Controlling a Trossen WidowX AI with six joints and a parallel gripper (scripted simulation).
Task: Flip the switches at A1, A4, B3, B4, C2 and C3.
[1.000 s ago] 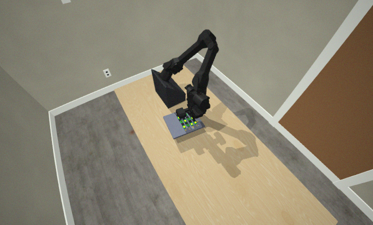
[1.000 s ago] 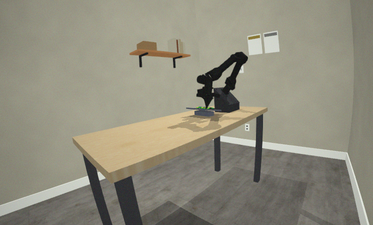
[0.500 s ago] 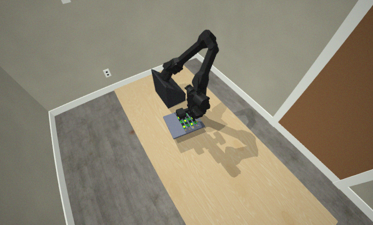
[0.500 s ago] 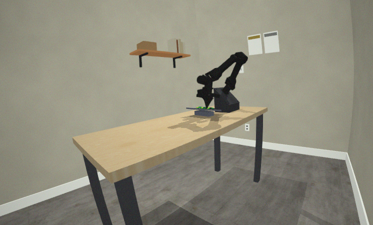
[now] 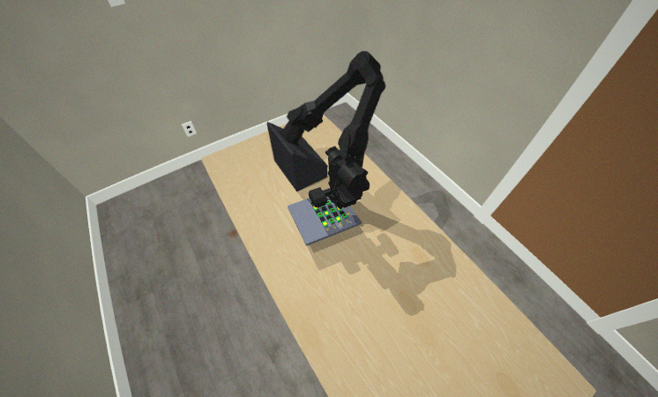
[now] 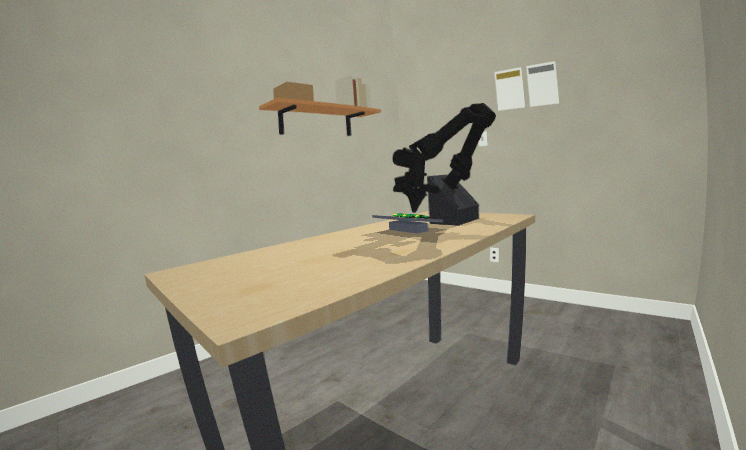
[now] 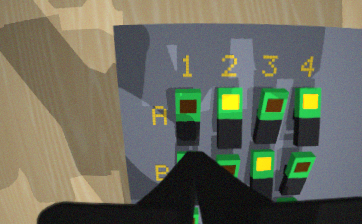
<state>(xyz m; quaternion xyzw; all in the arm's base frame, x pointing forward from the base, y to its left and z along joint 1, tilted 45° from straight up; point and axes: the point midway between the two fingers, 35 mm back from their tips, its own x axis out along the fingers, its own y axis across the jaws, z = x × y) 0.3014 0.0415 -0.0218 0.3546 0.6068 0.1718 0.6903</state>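
The switch B2 lies 2 cm behind my hand, 2 cm to the right of it and 5 cm below it. From my hand the other things lie so: switch A2: 2 cm ahead, 3 cm to the right, 4 cm below; switch B1: 1 cm behind, 1 cm to the left, 5 cm below; switch A1: 3 cm ahead, 4 cm below.
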